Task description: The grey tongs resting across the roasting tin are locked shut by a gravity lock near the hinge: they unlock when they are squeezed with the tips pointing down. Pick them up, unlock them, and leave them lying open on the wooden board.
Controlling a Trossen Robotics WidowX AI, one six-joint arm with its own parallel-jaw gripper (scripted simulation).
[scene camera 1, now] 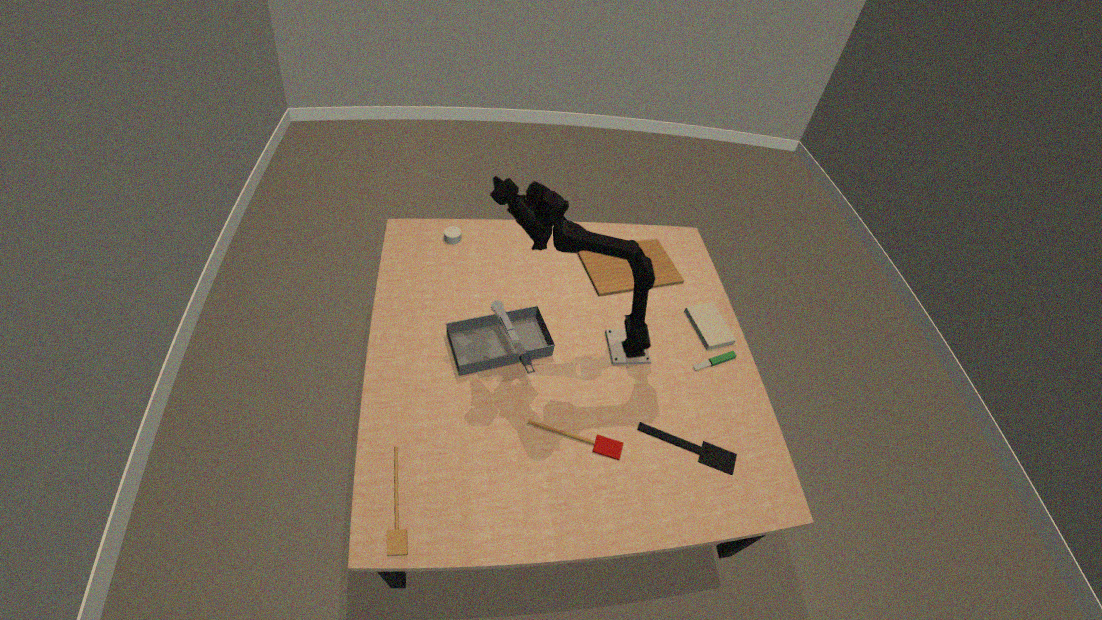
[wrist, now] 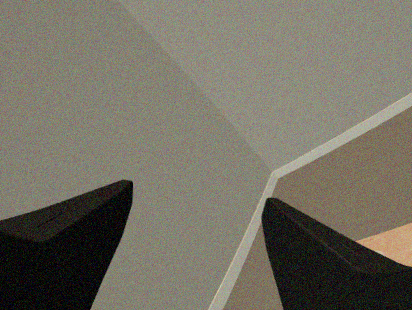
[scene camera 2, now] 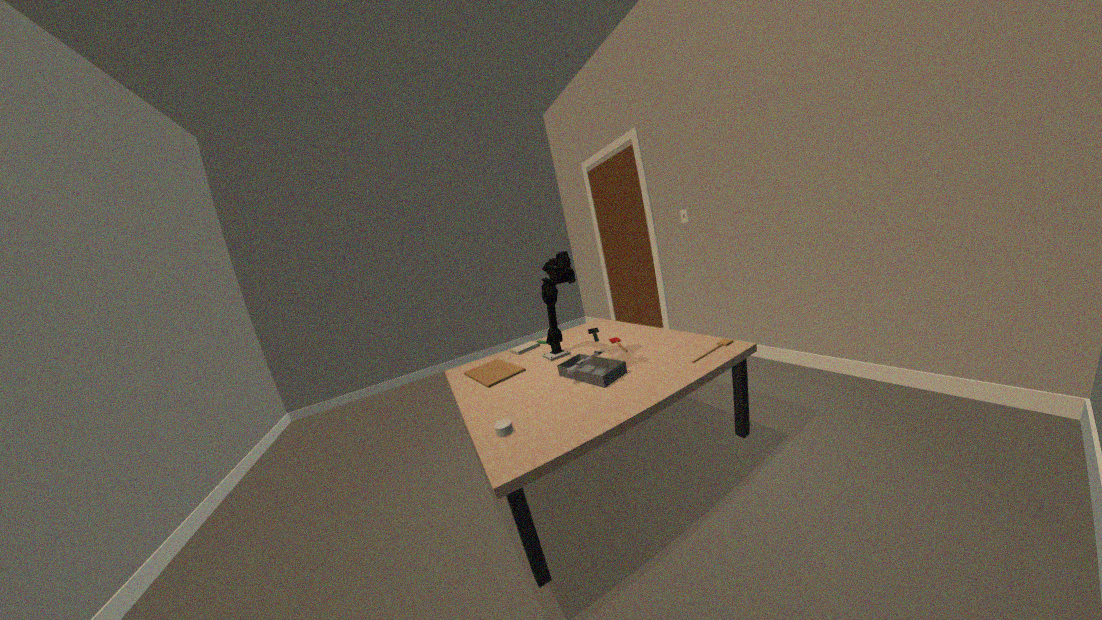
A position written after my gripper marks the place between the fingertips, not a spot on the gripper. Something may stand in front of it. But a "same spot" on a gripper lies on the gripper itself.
my gripper: scene camera 1; wrist 199, 200; scene camera 2
same spot on my gripper: (scene camera 1: 505, 192) = (scene camera 2: 566, 255)
same spot on wooden board: (scene camera 1: 609, 275) = (scene camera 2: 507, 370)
